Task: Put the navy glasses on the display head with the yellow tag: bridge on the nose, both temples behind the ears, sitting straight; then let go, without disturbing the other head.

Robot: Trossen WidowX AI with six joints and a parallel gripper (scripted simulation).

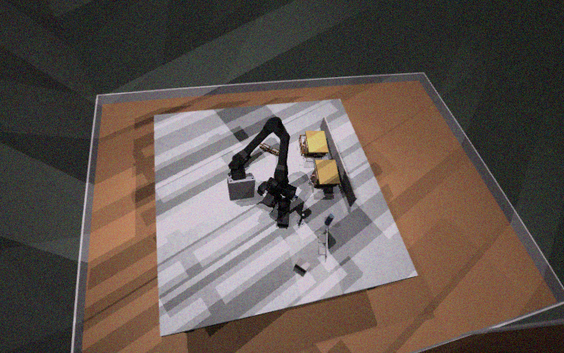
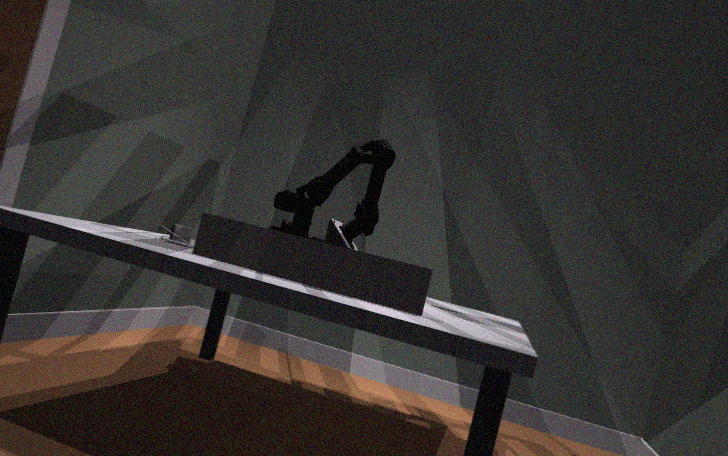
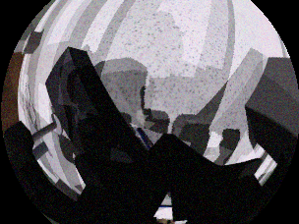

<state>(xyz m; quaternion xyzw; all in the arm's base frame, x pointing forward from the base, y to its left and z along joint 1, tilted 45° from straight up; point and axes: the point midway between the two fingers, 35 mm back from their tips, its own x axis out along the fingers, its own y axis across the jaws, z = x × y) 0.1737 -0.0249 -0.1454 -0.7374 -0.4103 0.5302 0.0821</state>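
My gripper tip is now 70 mm to the left of the dark block and 40 mm short of it. From my gripper tip the other things lie so: long panel (460 mm ahead, 160 mm to the left, 30 mm above); display head (320 mm ahead, 70 mm to the left, 30 mm above).
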